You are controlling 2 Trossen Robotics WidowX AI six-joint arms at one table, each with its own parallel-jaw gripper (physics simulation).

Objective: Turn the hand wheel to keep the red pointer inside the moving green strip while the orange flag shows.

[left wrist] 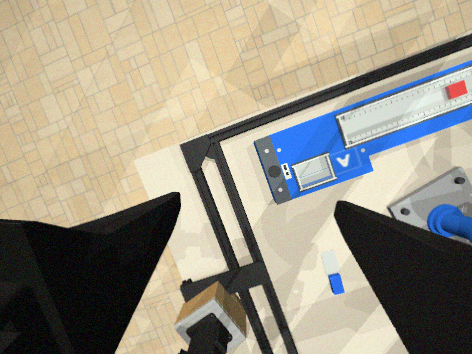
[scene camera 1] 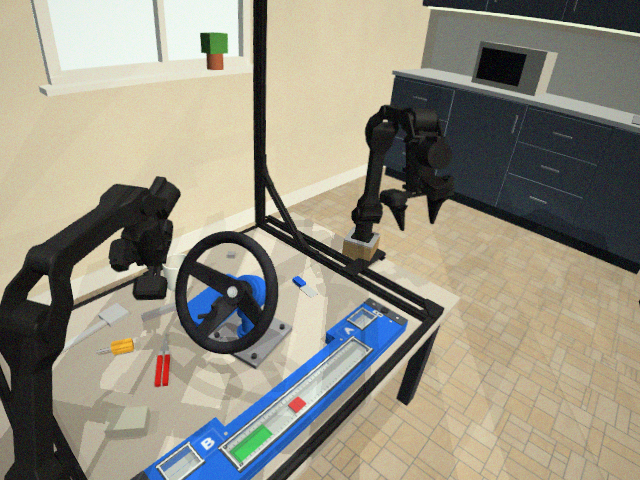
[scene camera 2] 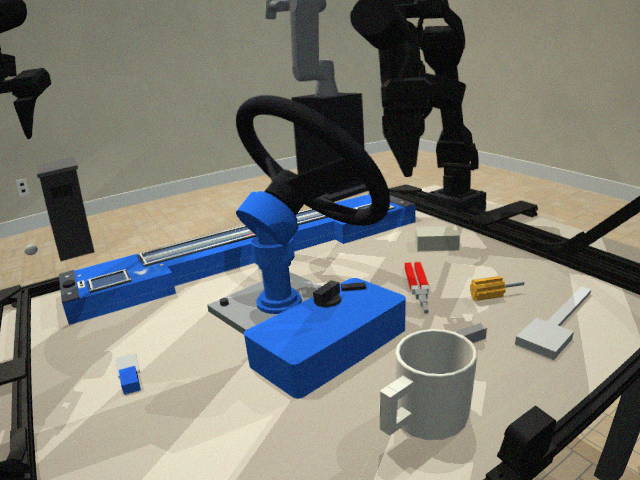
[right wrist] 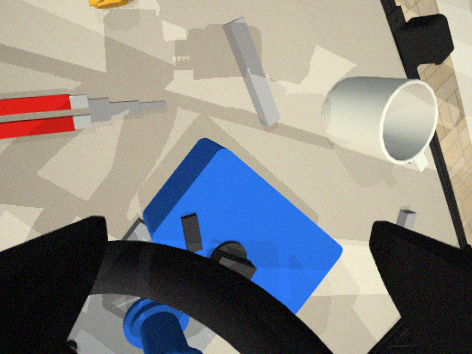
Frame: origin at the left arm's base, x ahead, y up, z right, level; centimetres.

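Seen in the pictures: left gripper, fingertip midpoint: (left wrist: pixel 257 203) (scene camera 1: pixel 417 227) (scene camera 2: pixel 4 141); right gripper, fingertip midpoint: (scene camera 1: pixel 161 277) (scene camera 2: pixel 409 172) (right wrist: pixel 241 231); left arm's base at its link origin: (left wrist: pixel 209 333) (scene camera 1: pixel 362 236); right arm's base at its link origin: (scene camera 2: pixel 457 192).
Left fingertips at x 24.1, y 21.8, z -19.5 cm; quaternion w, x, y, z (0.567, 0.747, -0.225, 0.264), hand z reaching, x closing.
Offsets run from my left fingertips to a thing's top centre. "pt": to the spot under its first point.
The black hand wheel (scene camera 1: pixel 272 289) (scene camera 2: pixel 310 117) (right wrist: pixel 200 280) stands tilted on a blue post. On the blue gauge {pt dx +36.0, dy -25.8, dz +15.4 cm} (scene camera 1: pixel 289 379), the red pointer {pt dx +40.9, dy -25.8, dz +11.1 cm} (scene camera 1: pixel 296 404) (left wrist: pixel 456 90) is outside the green strip {pt dx +53.0, dy -25.8, dz +14.7 cm} (scene camera 1: pixel 250 445). The strip lies near the B end, the pointer on its A side. No orange shows in window A {pt dx +10.1, dy -25.8, dz +7.5 cm} (scene camera 1: pixel 361 319) (left wrist: pixel 314 171) or window B {pt dx +62.1, dy -25.8, dz +24.3 cm} (scene camera 1: pixel 179 462). My right gripper (scene camera 1: pixel 149 289) (right wrist: pixel 241 231) is open beside the wheel, the rim passing low between its fingers in the wrist view; contact cannot be told. My left gripper (scene camera 1: pixel 417 226) (left wrist: pixel 257 203) is open and empty, away from the wheel.
A blue box (scene camera 2: pixel 325 335) (right wrist: pixel 250 200) sits by the wheel's base. A white mug {pt dx +15.3, dy -23.8, dz +64.7 cm} (scene camera 2: pixel 436 397) (right wrist: pixel 355 112) stands beyond it. Red pliers {dx +43.0, dy -28.8, dz +46.3 cm} (scene camera 1: pixel 161 369) (scene camera 2: pixel 416 276), a yellow screwdriver {dx +47.5, dy -26.6, dz +58.1 cm} (scene camera 1: pixel 122 346) (scene camera 2: pixel 487 288) and a pale block {dx +60.1, dy -26.8, dz +40.2 cm} (scene camera 1: pixel 131 418) (scene camera 2: pixel 437 241) lie on the table. Black rails edge it.
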